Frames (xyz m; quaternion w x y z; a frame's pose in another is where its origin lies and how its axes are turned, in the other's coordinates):
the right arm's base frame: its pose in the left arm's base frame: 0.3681 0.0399 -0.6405 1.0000 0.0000 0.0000 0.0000
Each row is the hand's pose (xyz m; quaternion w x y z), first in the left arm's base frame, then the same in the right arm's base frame.
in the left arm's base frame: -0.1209 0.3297 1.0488 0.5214 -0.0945 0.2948 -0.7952
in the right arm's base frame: -0.4890 0.2898 1.6893 0.5214 -0.0945 0.2948 -0.7952
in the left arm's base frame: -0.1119 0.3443 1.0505 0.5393 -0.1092 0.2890 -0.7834
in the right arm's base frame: -0.4800 0.3044 1.6910 0.5393 -0.1092 0.2890 -0.7834
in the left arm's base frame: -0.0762 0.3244 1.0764 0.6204 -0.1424 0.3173 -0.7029
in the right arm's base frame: -0.4443 0.2845 1.7169 0.6204 -0.1424 0.3173 -0.7029
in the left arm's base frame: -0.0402 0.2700 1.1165 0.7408 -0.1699 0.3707 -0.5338
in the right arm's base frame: -0.4083 0.2301 1.7570 0.7408 -0.1699 0.3707 -0.5338
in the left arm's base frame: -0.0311 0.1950 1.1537 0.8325 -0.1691 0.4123 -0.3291
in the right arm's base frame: -0.3992 0.1551 1.7942 0.8325 -0.1691 0.4123 -0.3291
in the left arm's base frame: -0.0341 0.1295 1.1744 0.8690 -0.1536 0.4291 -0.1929
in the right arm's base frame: -0.4022 0.0896 1.8149 0.8690 -0.1536 0.4291 -0.1929
